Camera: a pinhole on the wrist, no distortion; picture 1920 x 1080 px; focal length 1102.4 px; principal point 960.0 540.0 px. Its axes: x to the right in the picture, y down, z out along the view. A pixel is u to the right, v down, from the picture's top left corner.
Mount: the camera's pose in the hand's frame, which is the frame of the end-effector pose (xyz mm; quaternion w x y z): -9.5 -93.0 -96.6 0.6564 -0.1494 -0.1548 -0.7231
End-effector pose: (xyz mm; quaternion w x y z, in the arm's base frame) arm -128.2 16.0 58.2 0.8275 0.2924 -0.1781 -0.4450
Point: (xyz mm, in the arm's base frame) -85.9 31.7 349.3
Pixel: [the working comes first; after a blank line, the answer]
In the camera's frame: -163.9 8.8 396.0

503.7 564.5
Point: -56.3 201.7 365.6
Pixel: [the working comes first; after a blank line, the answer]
In the camera's frame: -269.8 -127.9 383.8

185.1 172.6
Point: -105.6 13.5 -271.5
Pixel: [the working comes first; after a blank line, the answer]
In the camera's frame: 24.0 17.3 -196.2

behind the camera
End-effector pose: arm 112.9 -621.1 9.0 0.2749 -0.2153 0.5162 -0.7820
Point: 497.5 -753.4 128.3
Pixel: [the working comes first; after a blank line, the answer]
In the camera's frame: 121.1 -184.2 468.8

1244.7 106.9
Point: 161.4 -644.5 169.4
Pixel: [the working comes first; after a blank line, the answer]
In the camera's frame: 119.7 5.7 168.1

1745.3 577.1
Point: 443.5 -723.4 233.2
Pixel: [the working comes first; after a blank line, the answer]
In the camera's frame: 218.7 -147.3 406.2

1553.6 140.3
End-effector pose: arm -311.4 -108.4 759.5 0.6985 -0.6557 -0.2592 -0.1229
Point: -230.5 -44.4 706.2
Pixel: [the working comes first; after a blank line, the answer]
In the camera's frame: -114.5 46.8 208.8

355.4 787.0
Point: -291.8 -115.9 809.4
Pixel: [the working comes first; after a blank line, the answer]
In the camera's frame: -22.7 47.5 103.4

717.5 1046.2
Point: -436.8 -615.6 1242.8
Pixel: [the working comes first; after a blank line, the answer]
In the camera's frame: 233.4 101.3 -521.1

behind the camera
